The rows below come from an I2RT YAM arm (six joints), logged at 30 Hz.
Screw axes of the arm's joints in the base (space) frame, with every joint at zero. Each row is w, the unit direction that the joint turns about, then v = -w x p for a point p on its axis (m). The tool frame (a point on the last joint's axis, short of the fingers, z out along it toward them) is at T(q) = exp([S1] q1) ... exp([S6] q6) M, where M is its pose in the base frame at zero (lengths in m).
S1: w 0 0 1 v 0.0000 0.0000 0.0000
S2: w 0 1 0 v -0.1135 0.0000 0.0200
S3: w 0 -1 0 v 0.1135 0.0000 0.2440
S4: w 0 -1 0 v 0.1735 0.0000 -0.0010
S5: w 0 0 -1 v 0.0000 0.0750 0.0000
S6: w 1 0 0 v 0.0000 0.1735 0.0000
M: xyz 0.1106 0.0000 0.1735 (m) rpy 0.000 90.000 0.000 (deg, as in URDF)
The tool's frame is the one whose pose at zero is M.
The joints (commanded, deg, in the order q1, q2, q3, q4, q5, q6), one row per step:
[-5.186 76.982 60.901 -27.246 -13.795 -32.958]
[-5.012 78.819 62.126 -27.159 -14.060 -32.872]
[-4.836 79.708 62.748 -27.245 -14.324 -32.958]
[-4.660 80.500 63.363 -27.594 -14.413 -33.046]
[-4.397 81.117 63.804 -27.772 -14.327 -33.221]
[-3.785 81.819 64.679 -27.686 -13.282 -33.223]
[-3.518 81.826 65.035 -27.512 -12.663 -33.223]
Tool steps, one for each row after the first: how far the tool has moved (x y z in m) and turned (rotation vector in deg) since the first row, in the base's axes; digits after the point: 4 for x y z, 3 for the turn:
[0.0075 0.0004 -0.0016 0.291 0.522 0.308]
[0.0110 0.0012 -0.0025 0.441 0.843 0.732]
[0.0139 0.0019 -0.0033 0.485 1.346 1.030]
[0.0162 0.0031 -0.0041 0.329 1.672 1.348]
[0.0200 0.0055 -0.0027 -0.428 1.475 1.212]
[0.0209 0.0065 -0.0005 -0.898 0.986 1.030]

